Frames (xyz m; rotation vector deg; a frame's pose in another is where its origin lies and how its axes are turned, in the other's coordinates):
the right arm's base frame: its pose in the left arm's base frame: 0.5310 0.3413 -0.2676 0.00 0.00 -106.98
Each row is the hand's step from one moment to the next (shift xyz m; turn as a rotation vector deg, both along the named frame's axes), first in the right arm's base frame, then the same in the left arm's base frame.
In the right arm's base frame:
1: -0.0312 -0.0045 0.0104 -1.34 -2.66 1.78
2: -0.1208 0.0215 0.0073 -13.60 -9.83 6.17
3: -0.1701 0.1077 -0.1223 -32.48 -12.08 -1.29
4: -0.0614 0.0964 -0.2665 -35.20 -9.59 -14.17
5: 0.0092 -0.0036 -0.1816 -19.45 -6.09 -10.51
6: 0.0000 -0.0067 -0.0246 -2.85 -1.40 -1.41
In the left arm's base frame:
1: 0.0048 0.0312 0.0104 -2.15 2.06 1.78
2: 0.0558 0.1093 0.0073 -5.43 15.88 6.17
3: 0.1527 0.1312 -0.1223 -2.07 34.59 -1.29
4: 0.1101 0.0306 -0.2665 1.11 36.47 -14.17
5: -0.0061 -0.0077 -0.1816 -0.14 20.38 -10.51
6: -0.0064 0.0020 -0.0246 -0.51 3.13 -1.41

